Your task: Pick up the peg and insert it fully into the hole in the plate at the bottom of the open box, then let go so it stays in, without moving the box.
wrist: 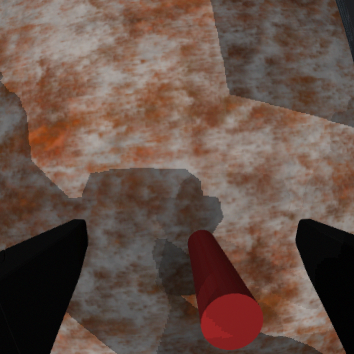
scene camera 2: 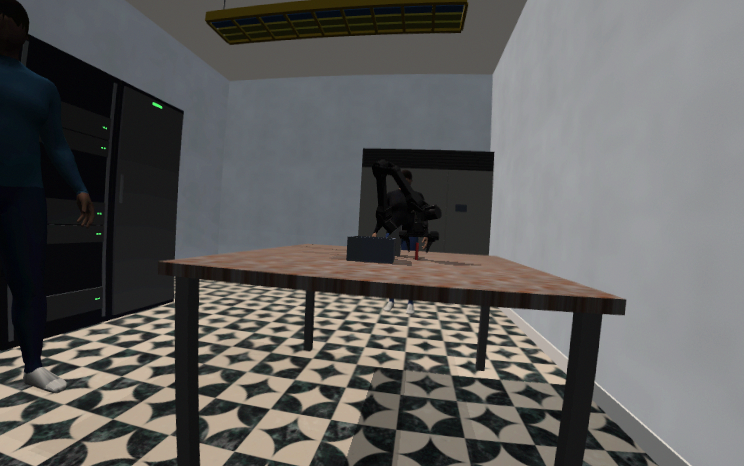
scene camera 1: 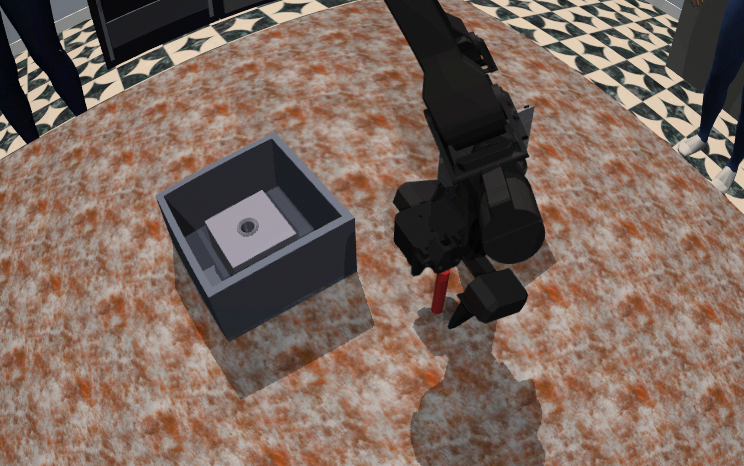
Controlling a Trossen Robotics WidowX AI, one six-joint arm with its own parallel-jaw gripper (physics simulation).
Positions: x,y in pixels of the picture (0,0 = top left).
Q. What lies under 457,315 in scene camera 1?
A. My gripper.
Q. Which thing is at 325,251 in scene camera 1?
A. A dark grey box.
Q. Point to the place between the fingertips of my gripper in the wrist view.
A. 194,231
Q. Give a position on a dark grey box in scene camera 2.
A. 359,248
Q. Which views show the pale plate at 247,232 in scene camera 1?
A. Scene camera 1 only.
